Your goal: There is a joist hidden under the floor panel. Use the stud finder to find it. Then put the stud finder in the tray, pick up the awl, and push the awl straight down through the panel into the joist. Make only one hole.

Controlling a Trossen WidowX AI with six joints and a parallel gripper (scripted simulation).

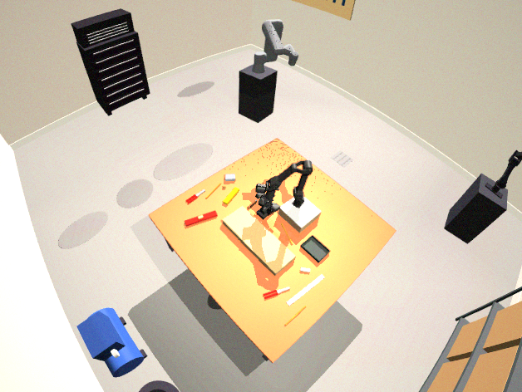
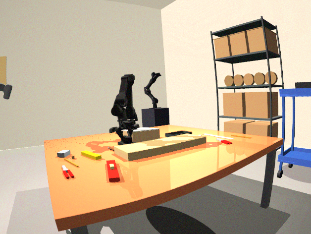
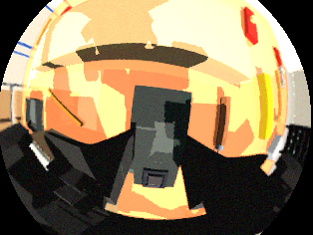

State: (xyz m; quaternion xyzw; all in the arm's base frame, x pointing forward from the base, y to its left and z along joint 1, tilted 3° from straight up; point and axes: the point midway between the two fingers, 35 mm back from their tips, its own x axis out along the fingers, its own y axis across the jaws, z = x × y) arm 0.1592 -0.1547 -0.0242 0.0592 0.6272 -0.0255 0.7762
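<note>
Now: the awl 110 mm to the right of my gripper tip, 30 mm behind it and 20 mm below it. From my gripper tip the other things lie so: dark stud finder: 20 mm behind, 20 mm above; then grey block: 400 mm to the right, 80 mm behind, 20 mm below; then yellow block: 280 mm to the right, 40 mm ahead, 20 mm below.
</note>
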